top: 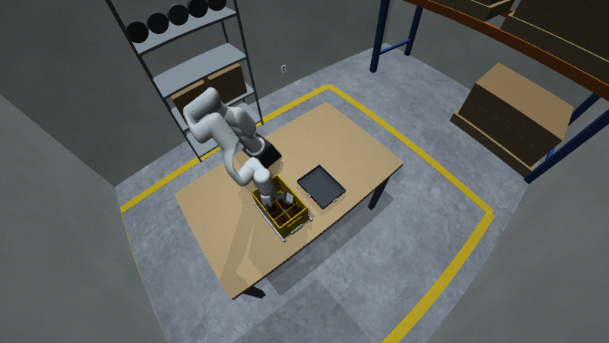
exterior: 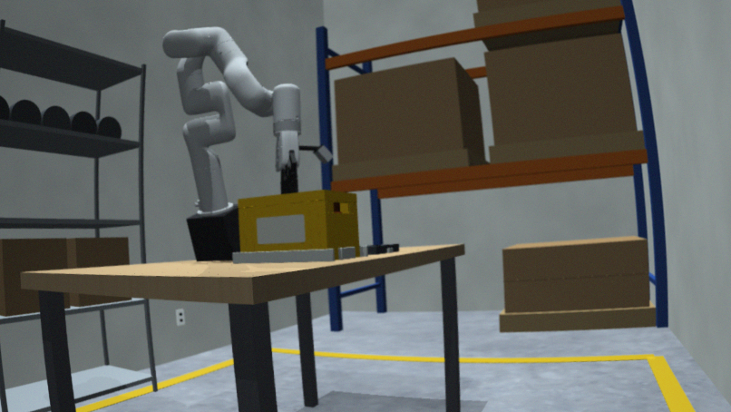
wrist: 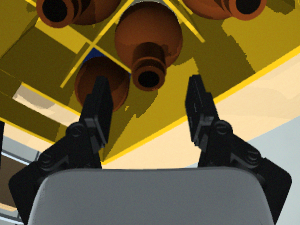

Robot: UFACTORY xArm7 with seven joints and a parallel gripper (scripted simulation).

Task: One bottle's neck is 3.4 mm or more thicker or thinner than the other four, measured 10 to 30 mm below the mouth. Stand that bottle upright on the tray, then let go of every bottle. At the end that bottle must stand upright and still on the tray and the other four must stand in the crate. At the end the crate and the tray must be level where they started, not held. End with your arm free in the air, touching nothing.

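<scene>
Now: the crate 4 cm to the left of my hand and 11 cm below it. From my hand the other things lie so: tray (34 cm to the left, 18 cm below); bottle (8 cm ahead, 9 cm to the left, 10 cm below).
</scene>
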